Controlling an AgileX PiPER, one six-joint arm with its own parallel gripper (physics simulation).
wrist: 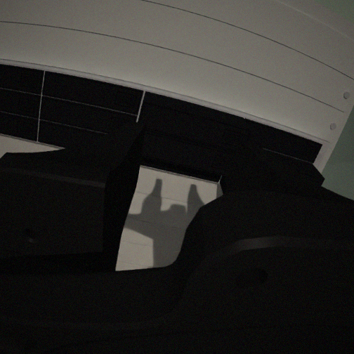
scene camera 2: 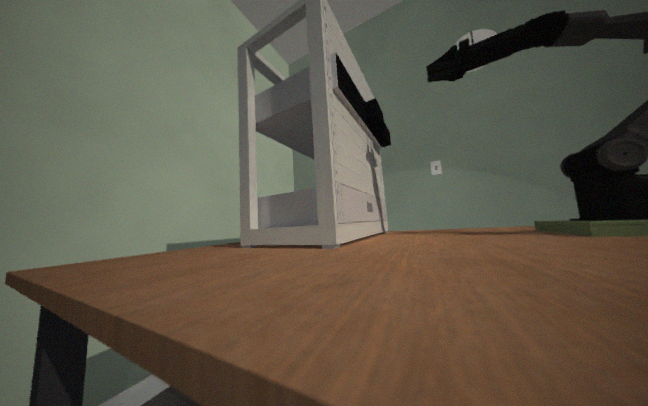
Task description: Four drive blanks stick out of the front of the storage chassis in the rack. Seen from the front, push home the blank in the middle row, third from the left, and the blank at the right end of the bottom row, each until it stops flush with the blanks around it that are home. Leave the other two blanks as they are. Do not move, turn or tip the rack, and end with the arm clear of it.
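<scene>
The pale rack stands upright on the table. The black front of the storage chassis sits across the rack's upper front, and a dark block juts forward towards its far end. In the wrist view thin pale lines divide its dark front, but I cannot tell how far single blanks stand out. My gripper is held in the air in front of the chassis, apart from it. Its fingers look partly open with nothing between them; the right finger merges with the dark chassis, and the fingers and gripper body hide part of the front.
Pale panels adjoin the chassis in the wrist view. The gripper's two-pronged shadow falls on another pale panel. The wooden table carries the rack and the arm's green base plate. A green wall stands behind.
</scene>
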